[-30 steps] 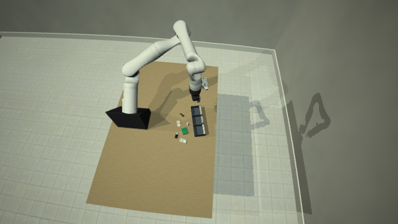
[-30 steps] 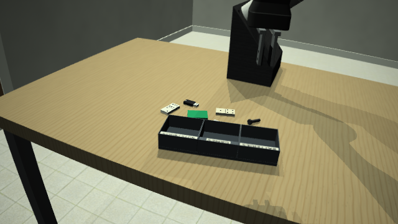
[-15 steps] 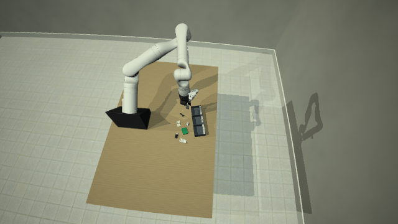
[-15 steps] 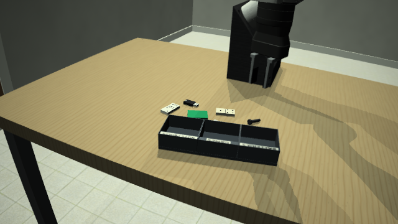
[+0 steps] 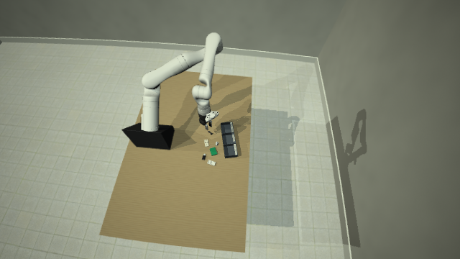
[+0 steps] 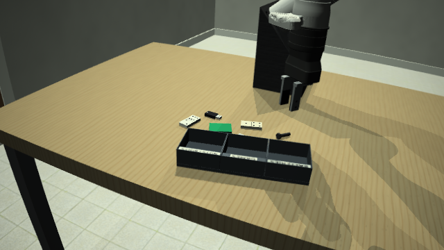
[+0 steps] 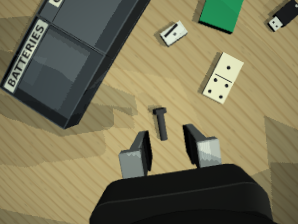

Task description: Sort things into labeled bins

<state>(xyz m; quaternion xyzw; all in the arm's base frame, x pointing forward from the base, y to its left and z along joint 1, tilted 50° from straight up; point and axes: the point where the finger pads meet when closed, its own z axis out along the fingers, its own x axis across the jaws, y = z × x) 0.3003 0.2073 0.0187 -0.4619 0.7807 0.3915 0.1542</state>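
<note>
My gripper is now 9 cm above the black bolt and 1 cm short of it. From my hand the other things lie so: domino (9 cm below, 8 cm to the right); then black three-part bin (15 cm ahead, 7 cm below, 3 cm to the right); then small white thing (8 cm below, 7 cm to the right, 7 cm ahead).
</note>
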